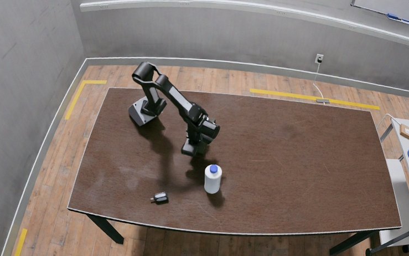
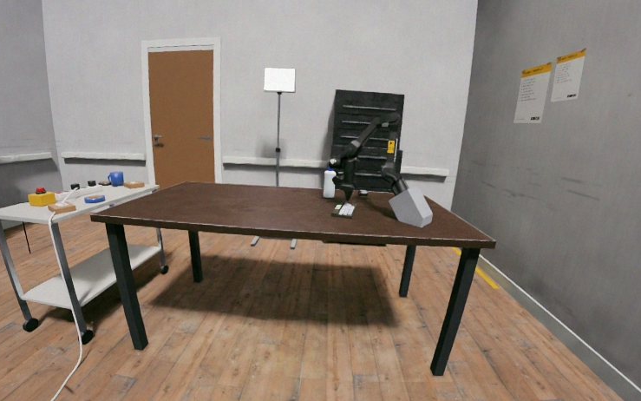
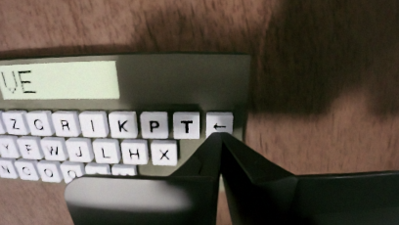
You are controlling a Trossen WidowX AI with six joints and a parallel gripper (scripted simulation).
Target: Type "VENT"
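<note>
The left-arrow key is 5 cm below my hand. The rest, counted from my hand: dark object (15 cm behind, 25 cm to the right, 5 cm below); white bottle (8 cm ahead, 19 cm to the right, 2 cm above).
</note>
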